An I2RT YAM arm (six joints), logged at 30 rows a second.
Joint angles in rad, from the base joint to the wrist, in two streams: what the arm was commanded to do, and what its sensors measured. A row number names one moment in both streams.
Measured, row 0: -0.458, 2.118, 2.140, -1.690, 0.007, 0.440
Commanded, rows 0 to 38: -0.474, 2.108, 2.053, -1.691, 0.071, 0.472; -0.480, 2.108, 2.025, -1.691, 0.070, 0.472; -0.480, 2.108, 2.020, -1.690, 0.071, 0.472; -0.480, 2.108, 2.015, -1.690, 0.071, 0.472; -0.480, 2.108, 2.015, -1.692, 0.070, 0.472; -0.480, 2.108, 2.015, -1.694, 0.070, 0.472; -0.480, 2.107, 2.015, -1.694, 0.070, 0.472; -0.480, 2.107, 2.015, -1.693, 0.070, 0.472; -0.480, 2.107, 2.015, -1.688, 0.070, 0.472; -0.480, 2.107, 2.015, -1.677, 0.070, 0.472; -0.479, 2.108, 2.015, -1.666, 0.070, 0.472; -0.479, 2.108, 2.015, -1.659, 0.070, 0.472; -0.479, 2.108, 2.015, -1.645, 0.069, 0.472; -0.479, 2.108, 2.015, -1.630, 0.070, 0.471; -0.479, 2.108, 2.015, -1.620, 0.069, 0.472; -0.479, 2.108, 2.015, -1.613, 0.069, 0.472; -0.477, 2.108, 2.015, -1.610, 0.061, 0.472; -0.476, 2.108, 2.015, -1.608, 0.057, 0.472; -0.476, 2.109, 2.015, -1.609, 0.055, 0.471; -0.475, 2.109, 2.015, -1.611, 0.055, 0.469; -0.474, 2.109, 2.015, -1.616, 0.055, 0.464; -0.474, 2.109, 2.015, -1.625, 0.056, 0.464; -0.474, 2.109, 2.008, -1.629, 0.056, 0.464; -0.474, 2.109, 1.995, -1.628, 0.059, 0.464; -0.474, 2.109, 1.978, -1.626, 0.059, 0.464; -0.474, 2.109, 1.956, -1.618, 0.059, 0.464; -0.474, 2.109, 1.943, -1.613, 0.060, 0.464; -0.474, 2.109, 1.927, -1.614, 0.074, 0.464; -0.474, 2.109, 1.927, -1.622, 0.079, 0.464; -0.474, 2.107, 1.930, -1.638, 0.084, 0.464; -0.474, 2.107, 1.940, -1.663, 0.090, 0.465; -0.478, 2.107, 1.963, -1.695, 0.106, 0.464; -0.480, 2.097, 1.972, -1.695, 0.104, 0.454; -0.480, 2.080, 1.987, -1.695, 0.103, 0.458; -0.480, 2.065, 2.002, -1.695, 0.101, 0.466; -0.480, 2.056, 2.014, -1.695, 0.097, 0.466; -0.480, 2.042, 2.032, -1.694, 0.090, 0.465; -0.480, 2.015, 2.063, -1.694, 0.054, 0.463; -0.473, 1.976, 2.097, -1.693, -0.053, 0.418
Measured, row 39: -0.477, 2.097, 2.010, -1.695, 0.075, 0.463
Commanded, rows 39 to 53: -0.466, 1.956, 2.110, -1.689, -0.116, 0.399; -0.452, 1.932, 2.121, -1.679, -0.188, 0.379; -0.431, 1.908, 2.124, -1.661, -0.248, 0.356; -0.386, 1.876, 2.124, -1.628, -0.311, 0.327; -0.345, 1.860, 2.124, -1.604, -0.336, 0.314; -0.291, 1.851, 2.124, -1.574, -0.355, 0.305; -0.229, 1.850, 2.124, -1.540, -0.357, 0.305; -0.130, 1.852, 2.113, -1.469, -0.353, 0.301; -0.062, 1.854, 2.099, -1.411, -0.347, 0.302; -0.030, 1.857, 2.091, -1.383, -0.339, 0.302; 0.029, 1.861, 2.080, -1.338, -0.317, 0.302; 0.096, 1.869, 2.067, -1.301, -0.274, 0.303; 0.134, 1.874, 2.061, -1.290, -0.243, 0.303; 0.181, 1.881, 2.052, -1.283, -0.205, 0.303; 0.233, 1.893, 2.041, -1.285, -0.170, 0.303
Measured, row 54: 0.136, 1.872, 2.069, -1.291, -0.278, 0.312
